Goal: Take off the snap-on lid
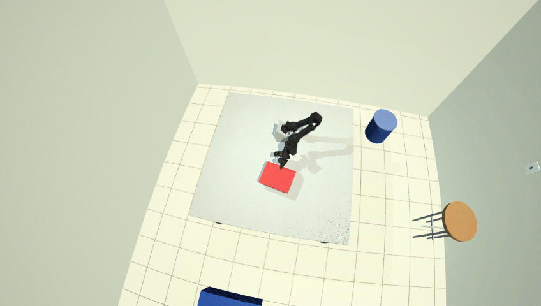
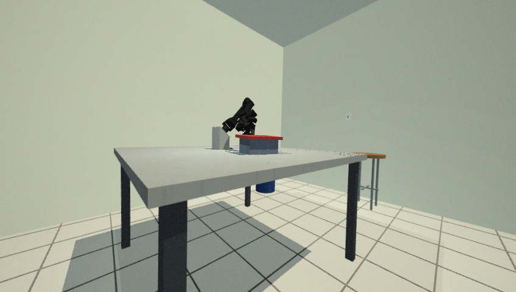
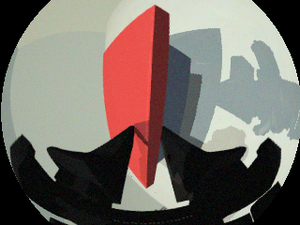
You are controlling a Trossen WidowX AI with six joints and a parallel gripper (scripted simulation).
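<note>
Now: gripper tip 8 cm short of the red lid and 1 cm to the left of it. The rest, counted from my gripper tip: grey-blue storage box 8 cm ahead, 5 cm below, 1 cm to the right.
</note>
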